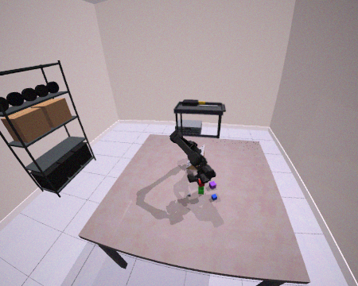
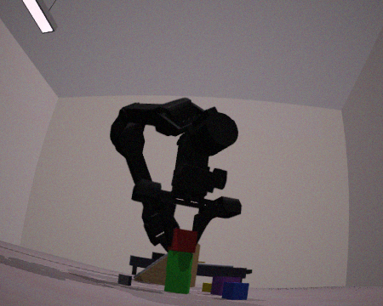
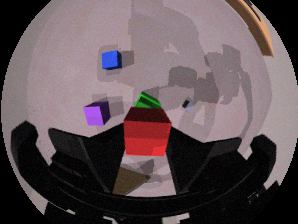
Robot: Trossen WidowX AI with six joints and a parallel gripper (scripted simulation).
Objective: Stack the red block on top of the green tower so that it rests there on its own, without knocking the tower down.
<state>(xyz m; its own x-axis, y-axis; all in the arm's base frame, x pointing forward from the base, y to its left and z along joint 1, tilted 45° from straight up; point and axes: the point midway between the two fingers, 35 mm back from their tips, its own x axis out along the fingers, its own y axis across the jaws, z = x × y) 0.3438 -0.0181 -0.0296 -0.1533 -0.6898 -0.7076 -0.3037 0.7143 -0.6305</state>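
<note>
Now: gripper tip 10 mm below the red block. From my gripper tip the other things lie so: purple block: 90 mm to the left, 60 mm below, 50 mm behind; small grey block: 80 mm to the right, 80 mm below, 40 mm ahead; blue block: 90 mm to the left, 70 mm below, 60 mm ahead.
</note>
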